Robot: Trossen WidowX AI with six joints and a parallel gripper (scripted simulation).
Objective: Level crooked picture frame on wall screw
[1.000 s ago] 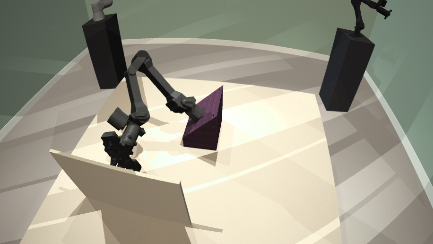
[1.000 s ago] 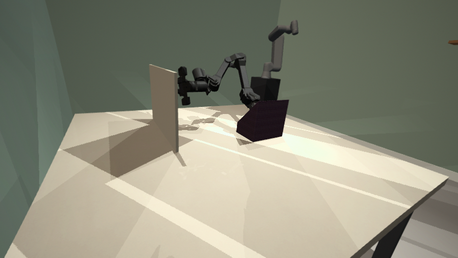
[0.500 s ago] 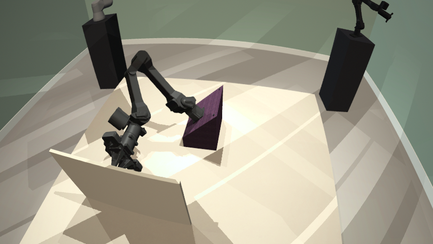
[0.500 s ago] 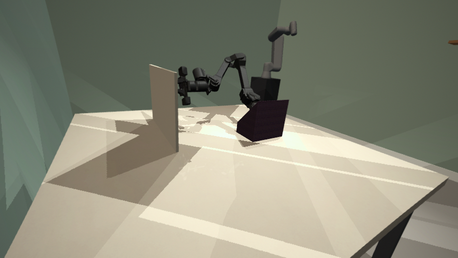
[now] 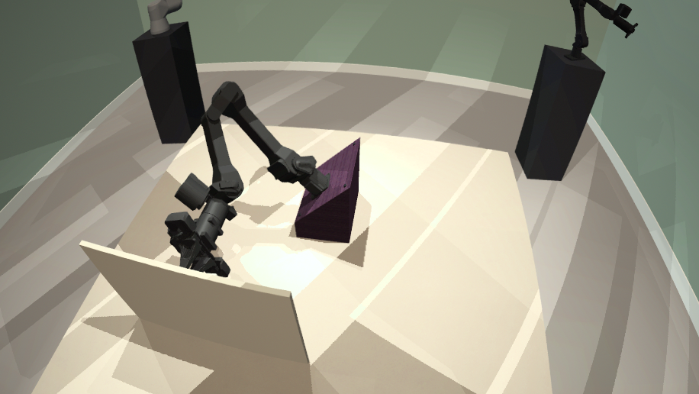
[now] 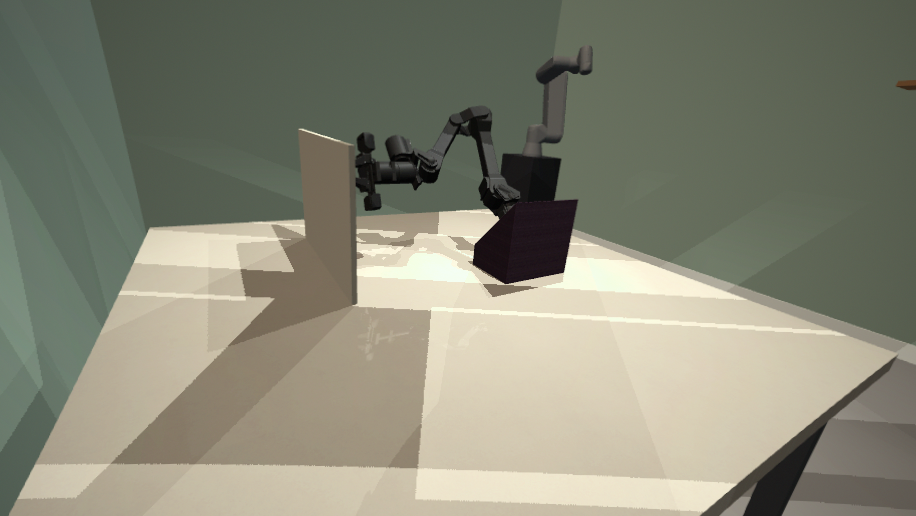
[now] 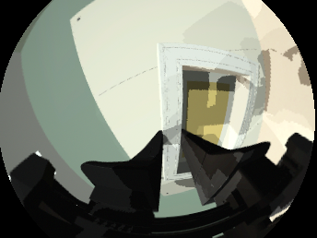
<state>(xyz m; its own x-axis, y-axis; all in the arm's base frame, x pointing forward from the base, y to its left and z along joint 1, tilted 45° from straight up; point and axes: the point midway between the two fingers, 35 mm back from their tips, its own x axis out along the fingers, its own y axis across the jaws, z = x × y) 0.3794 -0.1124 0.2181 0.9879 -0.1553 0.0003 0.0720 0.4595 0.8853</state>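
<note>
Now: the picture frame 1 cm ahead of my gripper tip, 1 cm to the left of it and 5 cm below it. Round my gripper tip: wall panel 2 cm ahead, 7 cm below.
</note>
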